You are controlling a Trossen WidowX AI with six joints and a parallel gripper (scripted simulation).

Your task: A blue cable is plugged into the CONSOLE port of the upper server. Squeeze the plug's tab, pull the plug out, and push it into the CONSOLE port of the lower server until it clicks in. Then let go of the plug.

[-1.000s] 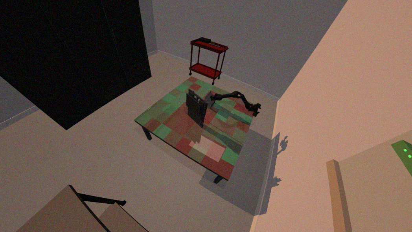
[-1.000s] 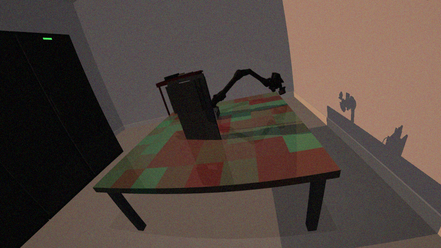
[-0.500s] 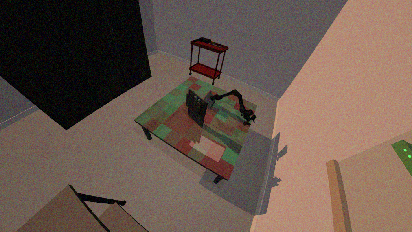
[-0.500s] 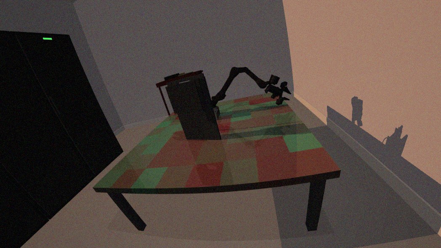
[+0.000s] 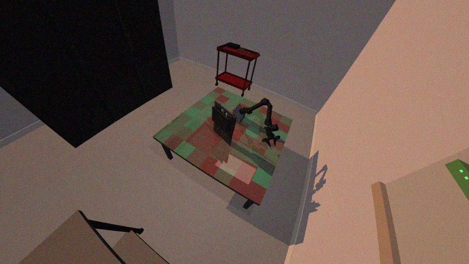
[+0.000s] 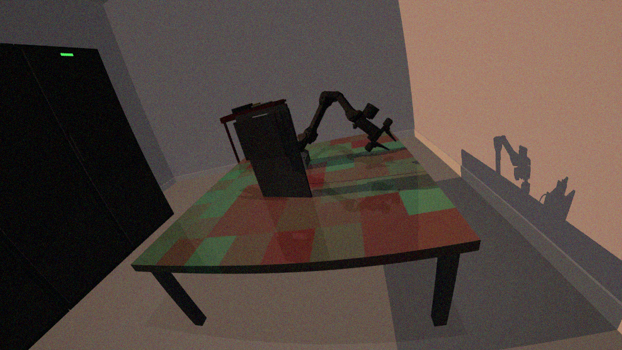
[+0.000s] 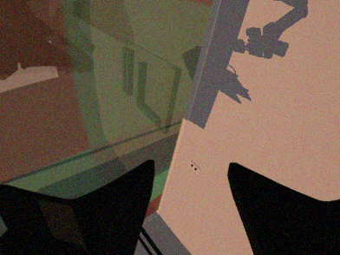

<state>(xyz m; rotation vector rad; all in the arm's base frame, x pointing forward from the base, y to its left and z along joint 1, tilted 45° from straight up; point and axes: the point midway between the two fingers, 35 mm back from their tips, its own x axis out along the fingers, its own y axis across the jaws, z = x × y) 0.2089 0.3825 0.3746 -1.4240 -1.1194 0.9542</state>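
Right now my gripper tip is 200 mm short of the cable plug, 540 mm to the left of it and 250 mm below it. Also, from my gripper tip: dark server rack 230 mm ahead, 530 mm to the right, 210 mm above.
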